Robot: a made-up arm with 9 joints. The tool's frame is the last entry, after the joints. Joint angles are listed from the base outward.
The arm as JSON. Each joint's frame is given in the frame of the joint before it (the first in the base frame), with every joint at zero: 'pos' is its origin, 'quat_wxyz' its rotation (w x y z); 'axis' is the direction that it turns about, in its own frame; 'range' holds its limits. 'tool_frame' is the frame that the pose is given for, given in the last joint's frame.
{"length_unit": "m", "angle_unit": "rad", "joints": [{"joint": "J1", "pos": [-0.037, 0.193, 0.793], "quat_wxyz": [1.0, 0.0, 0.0, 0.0], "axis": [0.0, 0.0, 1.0], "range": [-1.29, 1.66]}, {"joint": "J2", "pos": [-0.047, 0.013, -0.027], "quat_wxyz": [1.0, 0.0, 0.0, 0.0], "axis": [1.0, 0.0, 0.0], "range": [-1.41, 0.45]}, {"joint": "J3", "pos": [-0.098, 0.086, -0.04], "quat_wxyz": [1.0, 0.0, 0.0, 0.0], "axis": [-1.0, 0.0, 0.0], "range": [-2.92, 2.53]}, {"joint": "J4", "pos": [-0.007, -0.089, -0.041], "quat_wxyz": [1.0, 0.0, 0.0, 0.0], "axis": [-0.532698, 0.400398, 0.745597], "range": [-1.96, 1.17]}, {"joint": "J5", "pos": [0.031, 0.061, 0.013], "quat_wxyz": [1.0, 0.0, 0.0, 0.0], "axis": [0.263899, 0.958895, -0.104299], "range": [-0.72, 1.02]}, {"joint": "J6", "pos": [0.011, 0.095, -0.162], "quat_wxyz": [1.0, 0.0, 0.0, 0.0], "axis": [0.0, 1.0, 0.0], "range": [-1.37, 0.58]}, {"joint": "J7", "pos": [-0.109, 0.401, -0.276], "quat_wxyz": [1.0, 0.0, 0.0, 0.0], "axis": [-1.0, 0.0, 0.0], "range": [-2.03, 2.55]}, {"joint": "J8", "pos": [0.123, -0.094, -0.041], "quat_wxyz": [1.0, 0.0, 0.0, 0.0], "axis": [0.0, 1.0, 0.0], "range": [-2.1, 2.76]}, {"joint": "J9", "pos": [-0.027, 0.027, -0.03], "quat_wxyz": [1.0, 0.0, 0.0, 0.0], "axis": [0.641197, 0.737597, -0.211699], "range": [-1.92, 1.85]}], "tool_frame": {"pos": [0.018, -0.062, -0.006], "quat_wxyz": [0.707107, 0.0, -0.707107, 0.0]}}
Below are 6 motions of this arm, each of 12 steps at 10 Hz.
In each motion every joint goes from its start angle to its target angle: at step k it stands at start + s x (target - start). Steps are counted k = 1, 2, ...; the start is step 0. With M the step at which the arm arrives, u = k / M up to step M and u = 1 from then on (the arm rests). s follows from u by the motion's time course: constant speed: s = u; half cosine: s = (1 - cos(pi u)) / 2; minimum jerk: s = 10 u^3 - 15 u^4 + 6 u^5.
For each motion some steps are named. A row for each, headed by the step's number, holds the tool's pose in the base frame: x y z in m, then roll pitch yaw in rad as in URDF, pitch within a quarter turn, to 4 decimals.
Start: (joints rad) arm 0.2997 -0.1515 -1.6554 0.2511 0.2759 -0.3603 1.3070 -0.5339 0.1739
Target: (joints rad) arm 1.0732 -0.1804 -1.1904 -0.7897 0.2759 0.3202 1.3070 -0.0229 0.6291
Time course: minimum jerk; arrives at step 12
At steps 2, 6, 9, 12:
2: -0.3867 0.6056 1.0154 2.6396 -1.0131 -2.3003
6: -0.3702 0.5230 1.0032 1.0263 -1.0479 -0.3520
9: -0.3308 0.4593 0.9935 0.6150 -0.5106 0.2688
12: -0.3159 0.4440 0.9927 0.5733 -0.3681 0.3593

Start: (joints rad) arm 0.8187 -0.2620 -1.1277 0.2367 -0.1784 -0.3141 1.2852 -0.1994 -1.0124
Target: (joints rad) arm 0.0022 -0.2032 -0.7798 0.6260 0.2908 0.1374 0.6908 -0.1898 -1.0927
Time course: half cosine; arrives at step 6
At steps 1, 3, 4, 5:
1: -0.5959 0.5600 0.6797 -2.2309 0.2041 -3.1008
3: -0.5712 0.6239 0.5376 -2.0425 -0.0482 -3.0311
4: -0.5549 0.6447 0.4753 -1.9405 -0.2662 -3.0855
5: -0.5463 0.6560 0.4444 -1.8593 -0.4464 3.1044

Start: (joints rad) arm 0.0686 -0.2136 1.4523 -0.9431 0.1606 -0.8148 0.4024 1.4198 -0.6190
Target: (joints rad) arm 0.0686 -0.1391 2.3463 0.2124 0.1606 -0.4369 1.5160 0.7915 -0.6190
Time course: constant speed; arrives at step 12
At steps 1, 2, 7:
1: 0.3061 0.2026 0.5090 -2.2948 0.1012 1.4105
2: 0.2745 0.1469 0.4848 -2.3419 0.2785 1.3034
7: 0.0706 -0.1318 0.5226 2.9657 1.0118 0.1497

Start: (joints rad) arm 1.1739 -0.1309 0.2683 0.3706 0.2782 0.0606 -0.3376 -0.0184 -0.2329
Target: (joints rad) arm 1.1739 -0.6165 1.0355 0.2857 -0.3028 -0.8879 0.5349 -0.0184 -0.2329
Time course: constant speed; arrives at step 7
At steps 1, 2, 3, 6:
1: -0.1490 -0.1388 0.0704 -1.2202 -0.9119 2.6374
2: -0.0076 -0.0960 0.0904 -1.4177 -0.6459 2.9720
3: 0.1109 -0.0504 0.1379 -1.4713 -0.3563 -3.0799
6: 0.2994 0.0772 0.3385 -1.1915 0.3604 -2.3516

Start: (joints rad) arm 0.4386 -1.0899 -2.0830 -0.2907 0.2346 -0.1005 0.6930 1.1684 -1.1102
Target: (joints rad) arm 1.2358 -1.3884 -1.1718 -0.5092 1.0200 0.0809 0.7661 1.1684 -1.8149
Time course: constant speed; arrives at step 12
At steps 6, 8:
6: -0.4623 0.5114 0.6919 -0.1527 -1.0973 1.8445
8: -0.5048 0.4398 0.6418 -0.1908 -1.0194 2.1225

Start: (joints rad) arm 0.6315 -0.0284 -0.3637 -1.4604 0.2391 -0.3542 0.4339 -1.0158 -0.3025
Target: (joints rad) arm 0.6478 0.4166 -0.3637 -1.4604 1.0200 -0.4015 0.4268 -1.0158 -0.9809
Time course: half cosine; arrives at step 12
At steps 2, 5, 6, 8, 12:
2: 0.2114 0.5446 0.8292 2.6057 -0.6502 2.5067
5: 0.1561 0.5537 0.9169 2.6185 -0.8469 2.5355
6: 0.1373 0.5457 0.9584 2.6218 -0.9270 2.5561
8: 0.1107 0.5093 1.0397 2.6132 -1.0736 2.6195
12: 0.0982 0.4468 1.1143 2.5568 -1.2064 2.7397

